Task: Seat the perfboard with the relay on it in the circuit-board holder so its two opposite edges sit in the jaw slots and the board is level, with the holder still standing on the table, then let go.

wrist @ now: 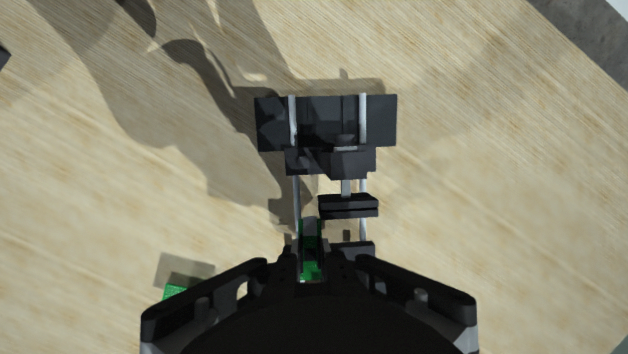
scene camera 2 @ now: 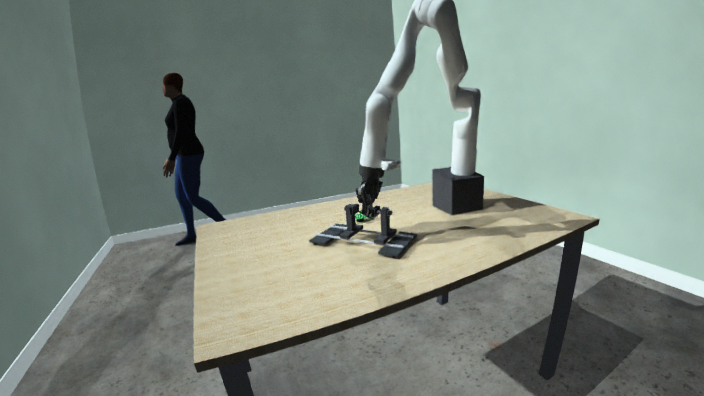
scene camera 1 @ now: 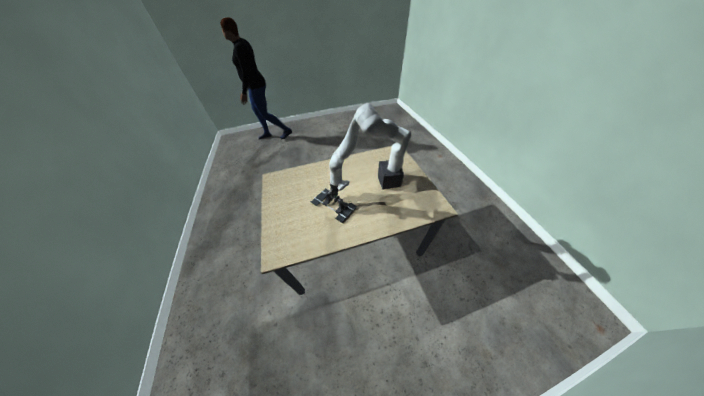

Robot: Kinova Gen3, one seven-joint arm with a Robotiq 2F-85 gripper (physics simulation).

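Where they show: gripper, fingertip midpoint: (wrist: 310, 249) (scene camera 2: 366, 214) (scene camera 1: 334, 195); arm's base, link origin: (scene camera 2: 462, 172) (scene camera 1: 393, 167).
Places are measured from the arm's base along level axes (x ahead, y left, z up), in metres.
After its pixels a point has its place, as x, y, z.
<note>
The black circuit-board holder (scene camera 1: 346, 213) @(0.451, 0.133, -0.129) (scene camera 2: 398, 245) @(0.477, 0.154, -0.121) (wrist: 380, 120) @(0.502, 0.151, -0.129) stands on the table with two uprights joined by silver rods. One slotted jaw (wrist: 348, 206) shows in the wrist view; the near jaw is mostly hidden by my gripper. My gripper (scene camera 1: 336, 197) @(0.477, 0.003, -0.062) (scene camera 2: 369, 212) @(0.477, 0.003, -0.062) (wrist: 310, 249) @(0.477, 0.003, -0.062) is shut on the relay (wrist: 310, 272) @(0.484, -0.012, -0.055), whose green parts show between the fingers. A green corner of the perfboard (scene camera 2: 360, 216) @(0.399, -0.150, -0.124) (wrist: 174, 292) @(0.363, -0.145, -0.124) sticks out left of the fingers in the wrist view, above its shadow. In scene camera 2 it shows behind and between the uprights. Its edges at the jaw slots are hidden.
The robot's dark base block (scene camera 1: 390, 176) @(0.063, 0.054, -0.016) (scene camera 2: 457, 191) @(0.087, 0.047, -0.054) stands on the wooden table (scene camera 1: 295, 235) @(0.815, 0.135, -0.145) (scene camera 2: 280, 295) @(0.837, 0.155, -0.145), right of the holder in the scene views. A person (scene camera 1: 248, 70) (scene camera 2: 182, 127) is on the floor beyond the table. The arm's shadow falls across the table beside the holder.
</note>
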